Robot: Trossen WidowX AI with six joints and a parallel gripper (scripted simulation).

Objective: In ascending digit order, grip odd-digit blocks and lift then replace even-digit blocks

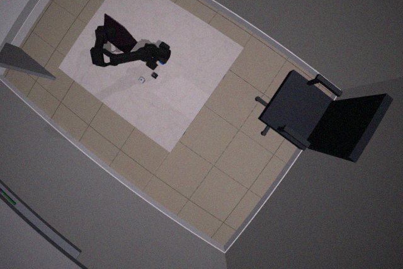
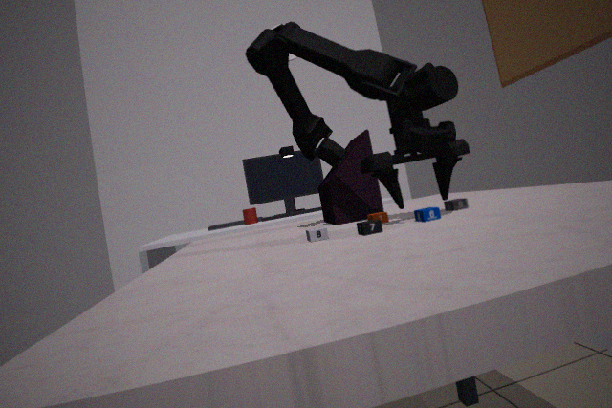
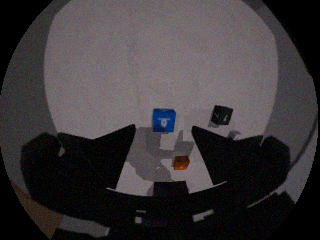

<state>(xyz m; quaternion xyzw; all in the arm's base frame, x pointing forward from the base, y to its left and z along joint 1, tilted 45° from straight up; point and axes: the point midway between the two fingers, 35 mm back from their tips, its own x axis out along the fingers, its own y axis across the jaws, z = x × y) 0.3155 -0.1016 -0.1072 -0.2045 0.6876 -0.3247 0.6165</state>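
Now: the blue block 20 mm below my gripper tip. Also, from my gripper tip: light grey block: 190 mm to the right, 60 mm behind, 20 mm below; black block: 110 mm to the right, 20 mm below, 10 mm ahead; orange block: 110 mm behind, 40 mm to the right, 20 mm below.
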